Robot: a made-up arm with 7 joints.
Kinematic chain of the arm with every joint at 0, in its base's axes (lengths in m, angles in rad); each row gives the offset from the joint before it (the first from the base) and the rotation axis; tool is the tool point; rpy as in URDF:
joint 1: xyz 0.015 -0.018 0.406 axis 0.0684 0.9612 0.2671
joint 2: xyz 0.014 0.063 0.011 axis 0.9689 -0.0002 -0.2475
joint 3: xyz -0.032 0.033 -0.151 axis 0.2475 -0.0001 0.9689
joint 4: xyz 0.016 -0.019 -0.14 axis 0.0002 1 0
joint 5: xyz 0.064 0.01 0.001 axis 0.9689 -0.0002 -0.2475
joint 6: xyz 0.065 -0.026 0.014 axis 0.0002 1 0
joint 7: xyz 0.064 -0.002 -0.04 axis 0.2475 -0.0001 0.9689
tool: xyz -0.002 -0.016 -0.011 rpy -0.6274 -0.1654 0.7
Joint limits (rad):
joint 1: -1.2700..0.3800
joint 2: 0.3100..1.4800
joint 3: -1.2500..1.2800
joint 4: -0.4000..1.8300
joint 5: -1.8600..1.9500
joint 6: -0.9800..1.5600
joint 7: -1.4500..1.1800
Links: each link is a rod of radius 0.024 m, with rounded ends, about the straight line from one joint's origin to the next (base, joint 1, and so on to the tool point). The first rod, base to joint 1, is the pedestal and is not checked.
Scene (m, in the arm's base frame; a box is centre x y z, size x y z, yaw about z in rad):
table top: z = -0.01
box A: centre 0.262 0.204 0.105 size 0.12 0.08 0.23 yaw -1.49
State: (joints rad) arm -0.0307 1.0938 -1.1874 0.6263 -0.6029 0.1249 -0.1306
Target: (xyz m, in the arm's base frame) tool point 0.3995 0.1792 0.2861
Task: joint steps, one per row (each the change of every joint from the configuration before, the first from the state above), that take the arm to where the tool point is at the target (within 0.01 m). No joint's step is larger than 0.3 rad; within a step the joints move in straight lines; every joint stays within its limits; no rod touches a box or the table.
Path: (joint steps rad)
1: -0.2835 0.1287 0.1041 0.1999 -0.2664 -0.1178 0.0107
2: -0.2836 0.1288 0.1040 0.1999 -0.2664 -0.1178 0.0107
3: -0.2835 0.1287 0.1041 0.2000 -0.2664 -0.1179 0.0108
4: -0.0287 -0.1584 0.0514 -0.2148 0.2434 0.0547 0.0032
5: -0.0287 -0.1584 0.0515 -0.2147 0.2434 0.0547 0.0032
6: -0.0287 -0.1584 0.0515 -0.2147 0.2434 0.0547 0.0032

